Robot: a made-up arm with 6 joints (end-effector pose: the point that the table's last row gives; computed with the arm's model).
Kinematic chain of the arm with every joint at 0, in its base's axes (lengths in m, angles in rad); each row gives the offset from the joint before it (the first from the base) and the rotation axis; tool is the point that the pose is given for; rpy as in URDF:
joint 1: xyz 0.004 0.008 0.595 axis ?
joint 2: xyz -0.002 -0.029 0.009 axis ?
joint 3: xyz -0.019 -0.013 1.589 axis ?
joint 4: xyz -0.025 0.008 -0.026 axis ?
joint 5: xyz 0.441 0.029 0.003 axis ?
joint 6: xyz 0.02 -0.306 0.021 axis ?
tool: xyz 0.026 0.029 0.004 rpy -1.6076 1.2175 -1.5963
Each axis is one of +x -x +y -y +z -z.
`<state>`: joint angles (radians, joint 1 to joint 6).
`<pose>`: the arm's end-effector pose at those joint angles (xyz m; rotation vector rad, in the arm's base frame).
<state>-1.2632 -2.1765 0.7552 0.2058 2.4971 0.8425</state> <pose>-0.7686 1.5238 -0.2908 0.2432 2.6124 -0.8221</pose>
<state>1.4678 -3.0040 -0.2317 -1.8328 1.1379 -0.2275</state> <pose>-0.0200 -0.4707 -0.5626 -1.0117 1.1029 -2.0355</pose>
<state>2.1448 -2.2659 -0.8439 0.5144 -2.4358 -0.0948</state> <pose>0.8883 -0.8551 -0.0256 -2.1575 1.5143 0.4212</pose>
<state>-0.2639 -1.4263 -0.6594 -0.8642 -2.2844 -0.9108</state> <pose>-1.0888 0.1405 0.9146 -0.3164 -2.9164 -0.9771</pose>
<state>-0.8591 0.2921 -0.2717 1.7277 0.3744 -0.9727</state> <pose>0.6650 -0.6509 2.0852 -0.5058 2.1995 -0.7148</pose>
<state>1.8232 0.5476 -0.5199 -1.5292 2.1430 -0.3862</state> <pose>-0.1164 0.7423 1.5208 0.3211 1.0233 0.5541</pose>
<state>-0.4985 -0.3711 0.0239 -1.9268 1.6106 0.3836</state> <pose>-0.0982 0.0719 1.9773 1.9332 -0.0534 -0.4771</pose>
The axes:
joint 1: +z
joint 2: +y
joint 3: -y
joint 4: -x
joint 5: -y
joint 6: -x

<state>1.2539 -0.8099 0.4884 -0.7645 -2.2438 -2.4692</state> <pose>-0.0388 -0.8084 2.0120 -0.2374 -2.5423 -0.7289</pose>
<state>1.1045 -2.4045 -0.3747 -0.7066 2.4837 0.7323</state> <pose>-0.2596 -1.0586 -0.1726 2.8491 -0.4959 0.5545</pose>
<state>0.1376 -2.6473 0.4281 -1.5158 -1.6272 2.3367</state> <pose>-1.1120 -0.1541 -0.4552 -0.4152 -1.8476 -1.9339</pose>
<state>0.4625 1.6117 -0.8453 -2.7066 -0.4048 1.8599</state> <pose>0.9350 0.7299 0.3665 -0.1436 -2.5970 0.1163</pose>
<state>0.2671 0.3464 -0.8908 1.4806 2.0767 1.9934</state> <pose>0.8740 0.2324 1.8131 -0.7993 -0.7409 -0.7244</pose>
